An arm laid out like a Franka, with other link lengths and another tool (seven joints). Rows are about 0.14 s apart.
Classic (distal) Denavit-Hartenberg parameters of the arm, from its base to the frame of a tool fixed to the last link. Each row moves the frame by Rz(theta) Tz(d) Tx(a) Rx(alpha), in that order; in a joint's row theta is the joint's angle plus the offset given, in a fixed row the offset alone. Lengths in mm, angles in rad.
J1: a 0; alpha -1.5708; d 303.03; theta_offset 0
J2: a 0; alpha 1.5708; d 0; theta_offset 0
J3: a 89.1; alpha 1.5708; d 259.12; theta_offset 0
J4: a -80.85; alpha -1.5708; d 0; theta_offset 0
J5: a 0; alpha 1.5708; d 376.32; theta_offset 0
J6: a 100.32; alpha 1.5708; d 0; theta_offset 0
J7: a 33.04; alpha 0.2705; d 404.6; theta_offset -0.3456
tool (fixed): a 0; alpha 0; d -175.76; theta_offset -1.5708
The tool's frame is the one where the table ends.
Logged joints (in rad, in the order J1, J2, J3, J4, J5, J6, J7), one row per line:
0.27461, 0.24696, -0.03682, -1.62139, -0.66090, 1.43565, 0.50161
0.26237, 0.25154, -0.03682, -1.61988, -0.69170, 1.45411, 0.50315
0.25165, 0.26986, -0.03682, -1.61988, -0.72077, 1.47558, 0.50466
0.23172, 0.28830, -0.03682, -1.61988, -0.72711, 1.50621, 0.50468
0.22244, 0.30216, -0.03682, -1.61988, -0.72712, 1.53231, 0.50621
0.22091, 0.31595, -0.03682, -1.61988, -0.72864, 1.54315, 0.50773
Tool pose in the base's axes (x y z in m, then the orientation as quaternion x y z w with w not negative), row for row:
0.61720, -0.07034, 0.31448, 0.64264, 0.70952, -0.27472, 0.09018
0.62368, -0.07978, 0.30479, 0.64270, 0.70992, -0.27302, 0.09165
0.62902, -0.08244, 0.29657, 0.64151, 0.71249, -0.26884, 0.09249
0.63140, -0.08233, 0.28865, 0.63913, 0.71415, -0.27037, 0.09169
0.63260, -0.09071, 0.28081, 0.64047, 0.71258, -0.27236, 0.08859
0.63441, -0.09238, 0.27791, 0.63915, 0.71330, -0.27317, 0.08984
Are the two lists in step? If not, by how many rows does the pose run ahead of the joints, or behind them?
The pose runs 2 rows ahead of the joints: the pose in row i belongs to the joints in row i + 2.
